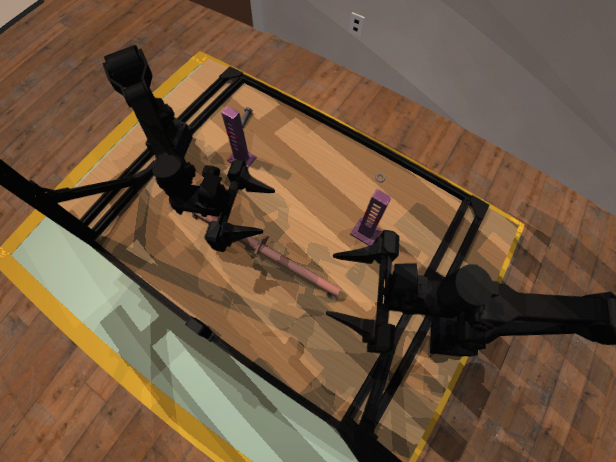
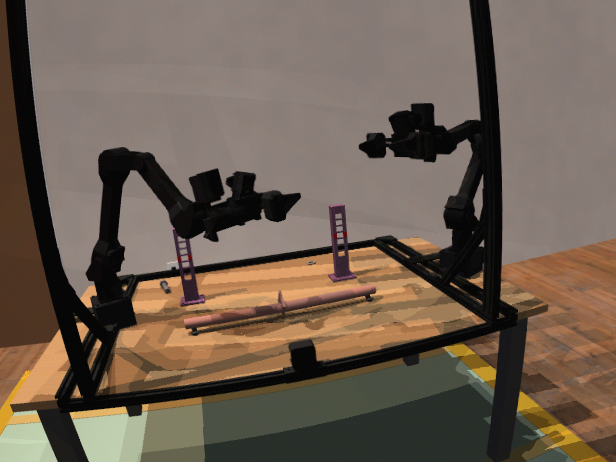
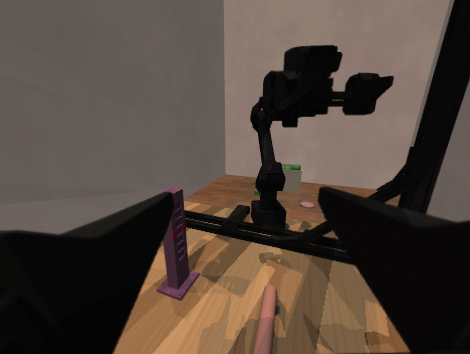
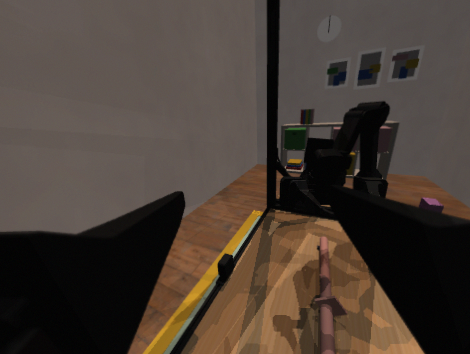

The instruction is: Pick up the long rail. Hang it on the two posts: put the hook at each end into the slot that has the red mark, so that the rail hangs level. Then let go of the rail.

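Pixels of known places: left gripper, fingertip midpoint: [image 1: 268, 210] [image 2: 289, 194] [image 3: 245, 196]; right gripper, fingertip midpoint: [image 1: 329, 283] [image 2: 373, 146] [image 3: 356, 79] [image 4: 254, 195]; left arm's base, origin of the base link: [image 2: 109, 297]; right arm's base, origin of the base link: [image 1: 459, 333] [image 3: 267, 205].
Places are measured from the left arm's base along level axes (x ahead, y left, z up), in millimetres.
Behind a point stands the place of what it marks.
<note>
The long pink rail [image 1: 305, 273] @[x 503, y -325, z -36 mm] [image 2: 325, 299] @[x 465, y -322, z -44 mm] [image 3: 267, 315] @[x 539, y -336, z -36 mm] [image 4: 325, 270] @[x 281, y -248, z -36 mm] lies on the table, with a small dark hook under each end and a flange near its middle. The left purple post [image 1: 242, 145] @[x 250, y -8, z 15 mm] [image 2: 190, 292] @[x 227, y -11, z -43 mm] and the right purple post [image 1: 369, 232] @[x 650, y -177, z -32 mm] [image 2: 342, 267] @[x 638, y -173, z -39 mm] [image 3: 175, 260] @[x 622, y -166, z 3 mm] stand upright behind it, each with a column of slots and red marks. My left gripper [image 1: 268, 211] @[x 417, y -286, z 221 mm] is open and empty above the rail's left half. My right gripper [image 1: 330, 285] @[x 557, y -430, z 316 mm] [image 2: 361, 146] @[x 557, y -430, z 316 mm] [image 4: 254, 195] @[x 557, y -430, z 316 mm] is open and empty, high above the table near the rail's right end.
A grey bolt [image 1: 247, 116] @[x 207, y 158, z -60 mm] [image 2: 165, 286] @[x 196, y 140, z -57 mm] lies beside the left post, and a small ring [image 1: 380, 178] @[x 664, y 16, z -70 mm] [image 2: 311, 262] @[x 656, y 16, z -71 mm] lies behind the right post. Black frame bars surround the work area. A black block [image 1: 200, 328] @[x 283, y -521, z -19 mm] [image 2: 303, 355] @[x 261, y -529, z -38 mm] sits on the front bar.
</note>
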